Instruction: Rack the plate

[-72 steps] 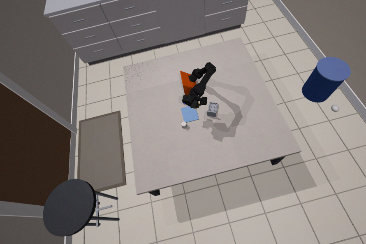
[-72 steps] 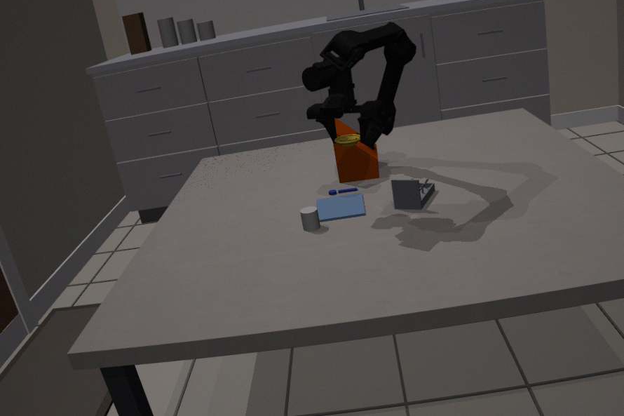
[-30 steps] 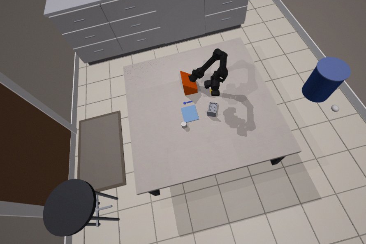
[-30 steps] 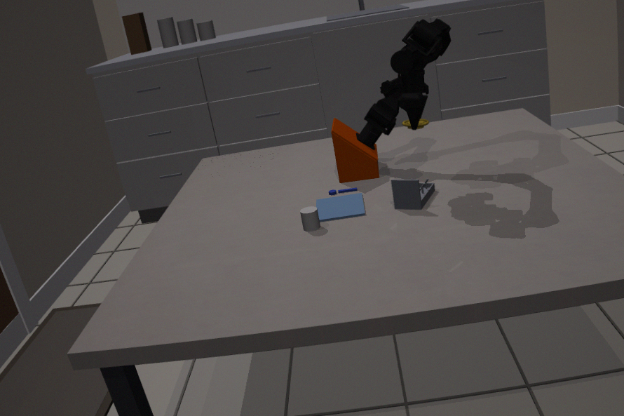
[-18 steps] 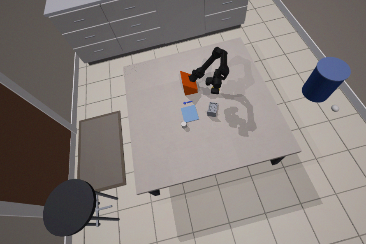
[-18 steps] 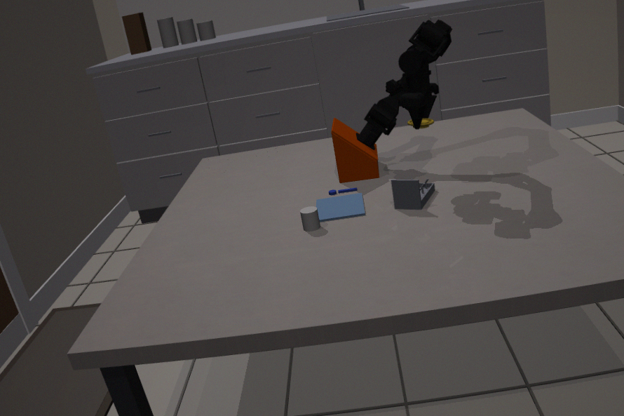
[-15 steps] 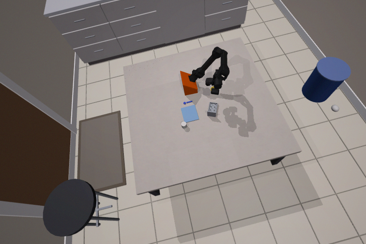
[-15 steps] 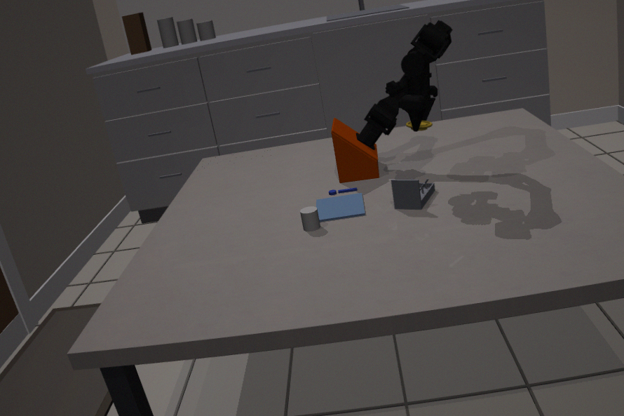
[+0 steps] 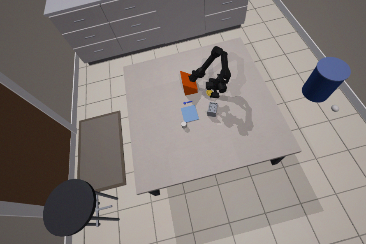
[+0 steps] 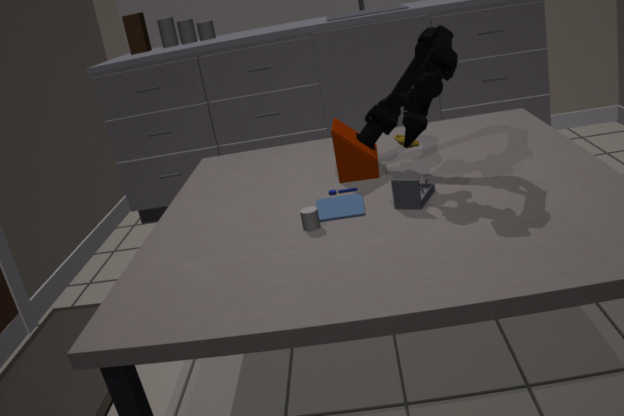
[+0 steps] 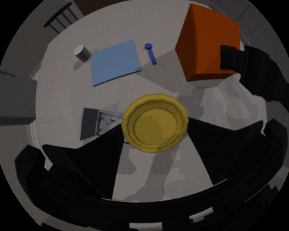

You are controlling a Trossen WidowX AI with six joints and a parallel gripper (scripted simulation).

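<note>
The grey dish rack is 9 cm ahead of my gripper tip and 11 cm below it. The rest, counted from my gripper tip: yellow plate 1 cm above; blue utensil 5 cm behind, 20 cm to the right, 13 cm below; light blue flat pad 7 cm ahead, 21 cm to the right, 13 cm below.
</note>
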